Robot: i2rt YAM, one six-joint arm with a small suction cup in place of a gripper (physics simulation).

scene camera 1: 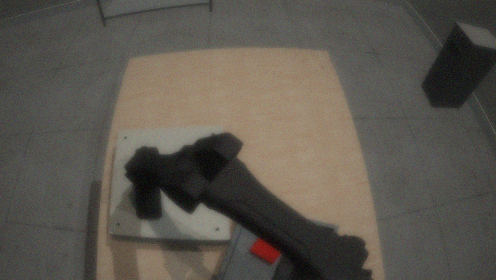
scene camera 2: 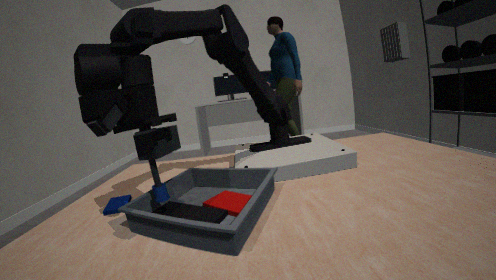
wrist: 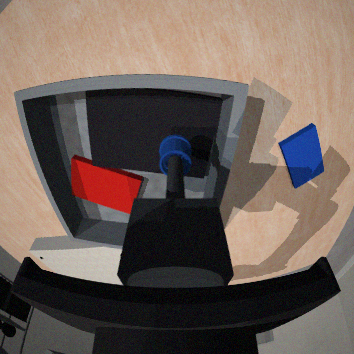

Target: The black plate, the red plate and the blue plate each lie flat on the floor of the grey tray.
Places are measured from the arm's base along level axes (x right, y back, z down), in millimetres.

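Pixels of known places: hand at its tool point: (scene camera 2: 162, 198) (wrist: 174, 148); arm's base at its link origin: (scene camera 1: 147, 182) (scene camera 2: 280, 144).
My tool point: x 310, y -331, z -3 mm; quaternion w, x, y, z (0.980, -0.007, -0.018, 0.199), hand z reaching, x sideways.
Observation:
Ahead of a thing's pixels: the offset from my tool point to its top centre. Level surfaces: height alone.
The grey tray @[dx -77, dy +25, dz -3 mm] (scene camera 1: 239, 247) (scene camera 2: 185, 237) (wrist: 135, 82) holds the black plate @[dx -28, dy -12, dz +34 mm] (scene camera 2: 192, 212) (wrist: 130, 130), which appears flat along one side of the floor, and the red plate @[dx -126, dy +33, dz +34 mm] (scene camera 1: 265, 251) (scene camera 2: 230, 201) (wrist: 107, 185), which lies close beside it, turned at an angle. Whether their edges touch is unclear. The blue plate @[dx +153, dy +94, dz +38 mm] (scene camera 2: 117, 205) (wrist: 303, 157) lies on the table outside the tray. My gripper (scene camera 2: 160, 194) (wrist: 175, 155), a blue suction cup, is open and carries nothing. It is low inside the tray, over or near the black plate's edge. The arm hides it in scene camera 1.
The white base plate (scene camera 1: 172, 230) (scene camera 2: 320, 160) (wrist: 75, 262) of the arm stands on the wooden table @[dz +48 mm] (scene camera 1: 280, 100) (scene camera 2: 400, 210) (wrist: 150, 40) close to the tray. The tray has raised walls around the cup. A person (scene camera 2: 285, 55) and a desk (scene camera 2: 225, 112) are in the background.

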